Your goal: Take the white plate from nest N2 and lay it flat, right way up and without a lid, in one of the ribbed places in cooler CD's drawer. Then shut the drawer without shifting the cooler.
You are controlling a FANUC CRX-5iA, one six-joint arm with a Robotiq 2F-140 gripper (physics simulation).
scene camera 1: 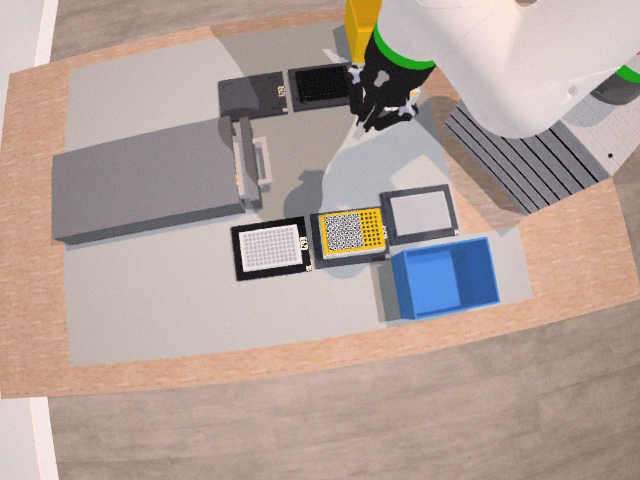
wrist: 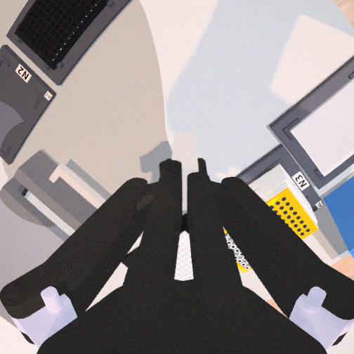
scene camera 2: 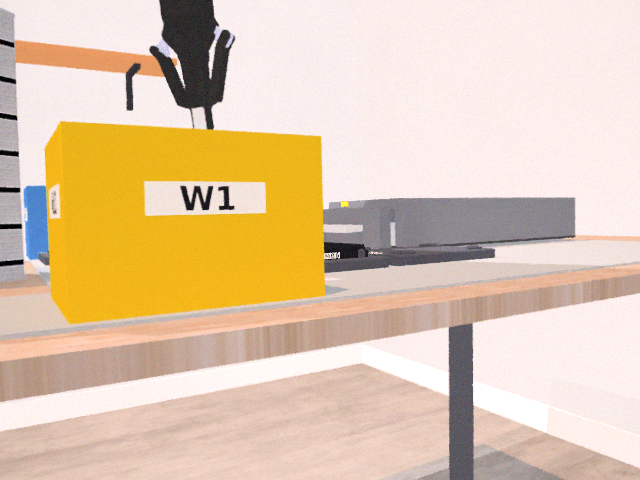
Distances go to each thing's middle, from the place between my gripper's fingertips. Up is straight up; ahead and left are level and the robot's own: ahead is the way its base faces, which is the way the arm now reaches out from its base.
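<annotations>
My hand is 17 cm to the right of the yellow-topped rack (scene camera 1: 353, 233), 3 cm short of it and 11 cm above it. I see the grey flat piece (scene camera 1: 412, 214) 14 cm behind my hand, 14 cm to the left of it and 14 cm below it. The drawer (scene camera 2: 371, 226) is 34 cm ahead of my hand, 1 cm to the right of it and 11 cm below it, and as for the black plate (scene camera 1: 324, 83), it is 21 cm to the right of my hand, 4 cm ahead of it and 13 cm below it.
</annotations>
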